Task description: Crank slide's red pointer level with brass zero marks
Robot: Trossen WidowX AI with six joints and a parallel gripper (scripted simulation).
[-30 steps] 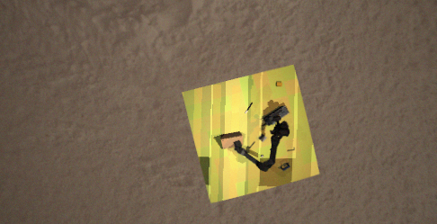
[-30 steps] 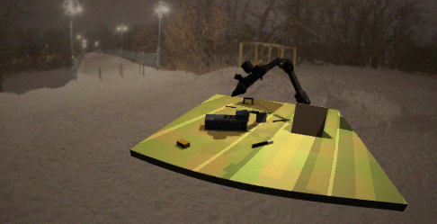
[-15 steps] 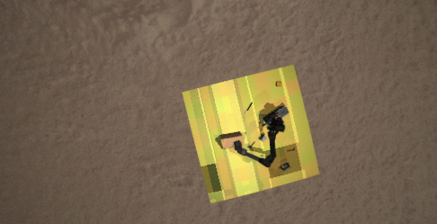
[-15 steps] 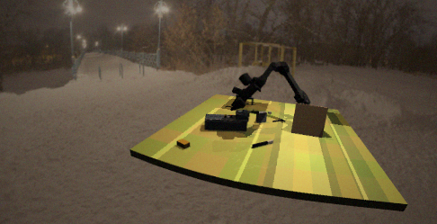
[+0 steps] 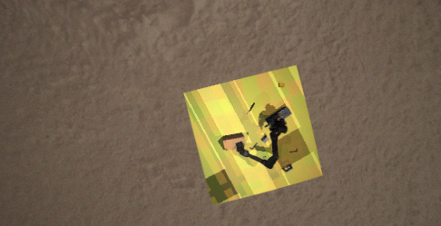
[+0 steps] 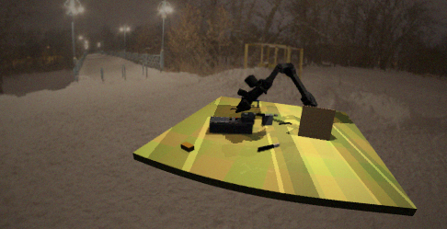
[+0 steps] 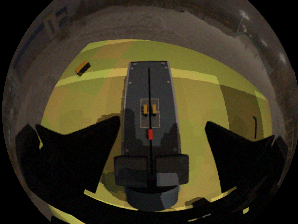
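The red pointer is 5 cm below my gripper tip, 1 cm to the left of it and 1 cm behind it. From my gripper tip the other things lie so: black stick 23 cm behind, 19 cm to the left, 12 cm below; crank handle 15 cm behind, 1 cm below; grey block 20 cm behind, 15 cm to the right, 10 cm below.
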